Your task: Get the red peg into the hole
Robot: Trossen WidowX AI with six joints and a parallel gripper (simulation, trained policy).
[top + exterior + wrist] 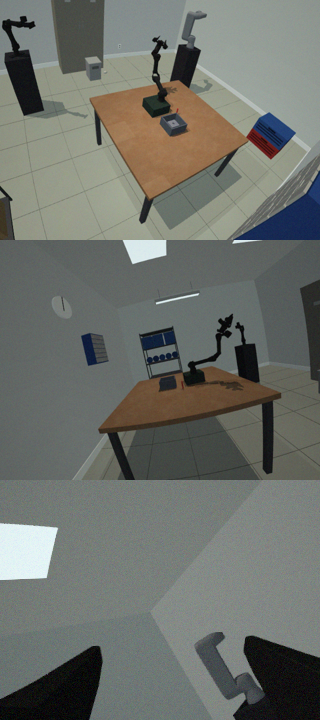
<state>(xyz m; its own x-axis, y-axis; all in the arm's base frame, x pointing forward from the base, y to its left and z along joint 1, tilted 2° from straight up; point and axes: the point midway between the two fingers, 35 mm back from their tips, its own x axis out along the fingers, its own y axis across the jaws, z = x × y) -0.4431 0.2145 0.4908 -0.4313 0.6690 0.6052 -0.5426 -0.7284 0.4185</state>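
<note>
My gripper tip is 61 cm short of the red peg, 60 cm above it and 11 cm to the left of it. The rest, counted from my gripper tip: plate: 76 cm ahead, 59 cm below, 29 cm to the right; grey box: 76 cm ahead, 61 cm below, 29 cm to the right.
</note>
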